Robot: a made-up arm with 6 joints.
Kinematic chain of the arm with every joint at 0, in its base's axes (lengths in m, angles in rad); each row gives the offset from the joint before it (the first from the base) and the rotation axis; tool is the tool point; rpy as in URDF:
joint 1: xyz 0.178 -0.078 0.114 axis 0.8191 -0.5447 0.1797
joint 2: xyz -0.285 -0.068 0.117 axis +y
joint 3: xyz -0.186 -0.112 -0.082 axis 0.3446 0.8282 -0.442
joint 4: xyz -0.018 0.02 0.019 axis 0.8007 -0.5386 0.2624
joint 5: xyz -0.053 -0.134 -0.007 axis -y
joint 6: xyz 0 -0.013 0.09 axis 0.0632 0.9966 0.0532
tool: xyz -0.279 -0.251 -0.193 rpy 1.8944 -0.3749 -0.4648
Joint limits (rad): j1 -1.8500..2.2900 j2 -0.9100..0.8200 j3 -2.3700..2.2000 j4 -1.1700..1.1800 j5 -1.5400..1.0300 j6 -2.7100..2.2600
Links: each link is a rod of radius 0.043 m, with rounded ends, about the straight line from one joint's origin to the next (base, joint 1, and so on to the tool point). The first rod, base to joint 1, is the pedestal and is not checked.
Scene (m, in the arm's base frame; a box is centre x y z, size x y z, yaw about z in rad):
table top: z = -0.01
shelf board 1: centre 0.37 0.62 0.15 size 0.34 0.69 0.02 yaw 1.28
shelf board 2: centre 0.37 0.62 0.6 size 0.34 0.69 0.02 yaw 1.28
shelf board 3: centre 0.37 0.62 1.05 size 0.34 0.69 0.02 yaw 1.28
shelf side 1: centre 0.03 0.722 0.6 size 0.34 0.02 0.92 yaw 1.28
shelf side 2: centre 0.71 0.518 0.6 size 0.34 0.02 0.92 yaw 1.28
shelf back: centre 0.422 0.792 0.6 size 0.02 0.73 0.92 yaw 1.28
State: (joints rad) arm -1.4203 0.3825 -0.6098 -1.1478 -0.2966 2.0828
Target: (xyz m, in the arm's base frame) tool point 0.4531 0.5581 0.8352
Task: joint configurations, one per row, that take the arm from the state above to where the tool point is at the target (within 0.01 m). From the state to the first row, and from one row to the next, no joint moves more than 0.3 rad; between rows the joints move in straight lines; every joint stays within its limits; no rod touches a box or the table.
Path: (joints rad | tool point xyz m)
1: -1.1679 0.6012 -0.3426 -1.1059 -0.4880 2.1714 | 0.4702 0.2247 0.4932
2: -0.9156 0.8200 -0.0754 -1.0639 -0.6793 2.2600 | 0.3908 -0.1507 0.5039
3: -0.9759 0.7743 -0.2186 -0.8643 -0.4888 2.2052 | 0.4466 0.0179 0.5843
4: -1.0361 0.7286 -0.3618 -0.6647 -0.2983 2.1504 | 0.4418 0.1784 0.7008
5: -1.0964 0.6829 -0.5050 -0.4650 -0.1078 2.0956 | 0.3747 0.2961 0.8352
6: -1.3001 0.7514 -0.5922 -0.3572 0.0679 1.9683 | 0.4156 0.4431 0.8433
7: -1.5039 0.8200 -0.6795 -0.2495 0.2436 1.8410 | 0.4531 0.5581 0.8352

